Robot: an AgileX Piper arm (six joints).
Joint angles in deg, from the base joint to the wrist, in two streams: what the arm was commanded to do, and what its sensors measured. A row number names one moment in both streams.
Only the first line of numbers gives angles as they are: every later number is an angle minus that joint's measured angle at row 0.
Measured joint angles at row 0:
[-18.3, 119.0, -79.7, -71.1, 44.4, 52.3]
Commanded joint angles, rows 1 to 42:
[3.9, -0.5, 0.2, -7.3, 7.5, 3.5]
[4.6, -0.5, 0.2, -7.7, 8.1, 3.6]
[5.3, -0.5, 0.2, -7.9, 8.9, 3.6]
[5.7, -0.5, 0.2, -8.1, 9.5, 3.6]
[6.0, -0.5, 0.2, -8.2, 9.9, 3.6]
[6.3, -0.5, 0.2, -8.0, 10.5, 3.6]
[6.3, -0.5, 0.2, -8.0, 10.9, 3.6]
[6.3, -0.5, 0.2, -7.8, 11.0, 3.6]
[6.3, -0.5, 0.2, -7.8, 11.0, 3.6]
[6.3, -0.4, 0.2, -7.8, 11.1, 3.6]
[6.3, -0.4, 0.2, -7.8, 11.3, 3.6]
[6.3, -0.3, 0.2, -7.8, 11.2, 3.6]
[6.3, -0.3, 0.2, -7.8, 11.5, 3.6]
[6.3, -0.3, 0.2, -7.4, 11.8, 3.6]
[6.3, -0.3, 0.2, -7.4, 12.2, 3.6]
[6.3, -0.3, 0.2, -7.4, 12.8, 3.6]
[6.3, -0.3, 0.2, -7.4, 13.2, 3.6]
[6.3, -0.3, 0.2, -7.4, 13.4, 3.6]
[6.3, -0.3, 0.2, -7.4, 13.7, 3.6]
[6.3, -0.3, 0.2, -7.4, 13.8, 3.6]
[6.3, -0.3, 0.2, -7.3, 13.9, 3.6]
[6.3, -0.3, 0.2, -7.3, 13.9, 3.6]
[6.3, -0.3, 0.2, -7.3, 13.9, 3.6]
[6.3, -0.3, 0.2, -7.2, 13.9, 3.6]
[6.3, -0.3, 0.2, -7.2, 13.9, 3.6]
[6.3, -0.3, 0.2, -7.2, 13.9, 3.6]
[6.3, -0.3, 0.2, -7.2, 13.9, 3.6]
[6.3, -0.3, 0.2, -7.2, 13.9, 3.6]
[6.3, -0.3, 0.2, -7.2, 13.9, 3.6]
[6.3, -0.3, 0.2, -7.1, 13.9, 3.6]
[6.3, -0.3, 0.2, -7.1, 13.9, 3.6]
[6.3, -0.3, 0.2, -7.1, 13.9, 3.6]
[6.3, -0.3, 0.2, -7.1, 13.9, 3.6]
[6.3, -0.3, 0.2, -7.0, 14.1, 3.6]
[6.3, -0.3, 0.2, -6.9, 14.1, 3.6]
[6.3, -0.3, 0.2, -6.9, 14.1, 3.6]
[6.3, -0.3, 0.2, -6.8, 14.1, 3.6]
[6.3, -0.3, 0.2, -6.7, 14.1, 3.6]
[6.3, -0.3, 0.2, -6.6, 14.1, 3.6]
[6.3, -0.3, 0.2, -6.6, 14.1, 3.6]
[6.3, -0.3, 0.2, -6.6, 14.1, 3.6]
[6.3, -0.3, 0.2, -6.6, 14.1, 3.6]
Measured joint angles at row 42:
[6.2, 0.0, 0.0, -6.7, 13.3, 3.3]
